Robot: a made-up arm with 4 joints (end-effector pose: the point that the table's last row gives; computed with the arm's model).
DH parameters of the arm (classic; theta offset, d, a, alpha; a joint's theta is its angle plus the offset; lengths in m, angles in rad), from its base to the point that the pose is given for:
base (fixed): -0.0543 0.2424 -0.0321 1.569
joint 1: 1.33 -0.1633 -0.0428 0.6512
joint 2: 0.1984 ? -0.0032 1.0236
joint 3: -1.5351 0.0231 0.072 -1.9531
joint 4: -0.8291 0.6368 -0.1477 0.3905
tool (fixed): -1.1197 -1.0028 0 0
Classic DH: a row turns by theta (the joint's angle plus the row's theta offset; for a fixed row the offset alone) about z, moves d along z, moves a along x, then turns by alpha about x.
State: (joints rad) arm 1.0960 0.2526 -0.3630 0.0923
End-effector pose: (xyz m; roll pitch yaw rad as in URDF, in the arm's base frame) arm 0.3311 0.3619 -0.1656 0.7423 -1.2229 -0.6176
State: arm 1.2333 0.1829 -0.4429 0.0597
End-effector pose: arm 0.3837 0.3164 -0.1365 0.8881 -1.3026 -0.8636
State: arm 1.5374 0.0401 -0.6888 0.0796
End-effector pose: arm 0.4657 0.1473 -0.0466 1.8687 -1.4340 -2.1561
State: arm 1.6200 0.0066 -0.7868 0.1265
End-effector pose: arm 0.4653 0.0750 -0.0178 2.3367 -1.4333 -2.7551
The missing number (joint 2, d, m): -0.0423
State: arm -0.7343 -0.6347 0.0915 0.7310
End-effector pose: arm -0.5281 0.1202 0.3704 1.0337 1.1229 1.1219
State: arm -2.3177 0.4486 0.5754 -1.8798
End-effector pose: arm 0.0148 0.5356 -0.1572 -0.7296 -0.8619 3.0366
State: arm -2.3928 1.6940 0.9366 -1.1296
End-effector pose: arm 0.5452 0.2322 0.2870 -0.6018 0.8124 2.7232
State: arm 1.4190 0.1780 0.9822 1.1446
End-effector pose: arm 0.3147 0.4762 -0.0033 -1.4411 -0.8592 2.5465
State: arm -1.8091 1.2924 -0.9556 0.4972
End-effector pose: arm -0.5272 0.2897 0.2028 -0.3721 0.8557 -0.4232
